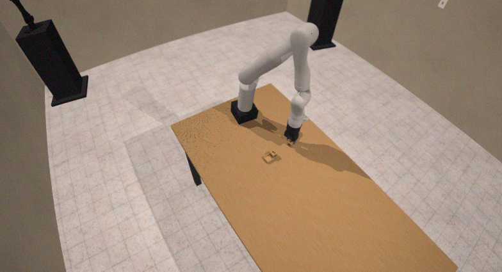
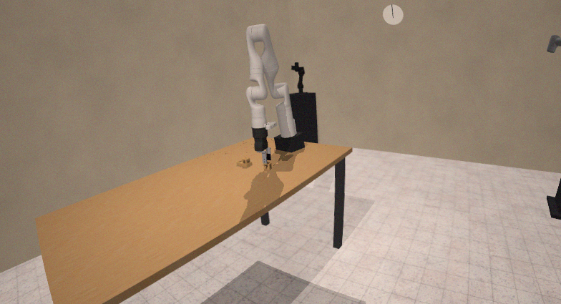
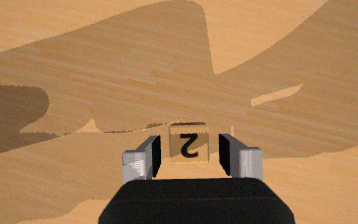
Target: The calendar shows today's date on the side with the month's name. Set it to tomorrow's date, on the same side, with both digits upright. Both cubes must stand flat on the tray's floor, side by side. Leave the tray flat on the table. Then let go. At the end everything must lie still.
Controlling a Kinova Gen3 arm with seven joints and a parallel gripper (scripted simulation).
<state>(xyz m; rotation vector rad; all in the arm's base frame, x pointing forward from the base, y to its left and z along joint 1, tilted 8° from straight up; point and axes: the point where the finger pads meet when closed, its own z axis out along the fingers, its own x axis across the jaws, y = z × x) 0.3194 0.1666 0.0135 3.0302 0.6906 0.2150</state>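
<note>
My hand is 4 cm above the wooden date cube. Round my hand: wooden tray 4 cm ahead, 15 cm to the right, 5 cm below.
</note>
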